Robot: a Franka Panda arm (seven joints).
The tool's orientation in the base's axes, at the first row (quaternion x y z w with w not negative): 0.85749 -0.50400 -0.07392 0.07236
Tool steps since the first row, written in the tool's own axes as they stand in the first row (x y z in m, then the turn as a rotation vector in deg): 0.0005 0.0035 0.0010 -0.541 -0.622 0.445; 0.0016 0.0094 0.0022 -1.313 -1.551 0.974; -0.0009 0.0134 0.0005 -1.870 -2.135 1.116; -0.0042 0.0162 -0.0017 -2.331 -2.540 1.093; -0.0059 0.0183 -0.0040 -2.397 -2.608 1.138; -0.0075 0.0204 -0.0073 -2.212 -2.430 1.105; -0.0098 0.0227 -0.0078 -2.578 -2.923 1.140; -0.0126 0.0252 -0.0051 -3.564 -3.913 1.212; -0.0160 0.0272 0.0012 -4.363 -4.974 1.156
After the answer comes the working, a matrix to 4 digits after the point.
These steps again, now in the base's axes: -0.0029 -0.0022 -0.0003 0.182 0.751 -0.530; -0.0077 -0.0060 -0.0004 0.498 1.847 -1.191; -0.0120 -0.0057 0.0022 0.700 2.609 -1.415; -0.0155 -0.0040 0.0051 0.829 3.209 -1.449; -0.0177 -0.0035 0.0079 0.846 3.297 -1.503; -0.0196 -0.0029 0.0116 0.790 3.051 -1.445; -0.0225 -0.0020 0.0127 1.027 3.607 -1.557; -0.0266 -0.0009 0.0107 1.384 4.943 -1.771; -0.0312 0.0008 0.0051 1.916 6.155 -1.884
The tool's axes in the first row as the columns of a matrix, in the base's axes (rounded; the answer above uses it unrounded):
0.4810 -0.8536 -0.1997
-0.8750 -0.4815 -0.0496
-0.0538 0.1986 -0.9786

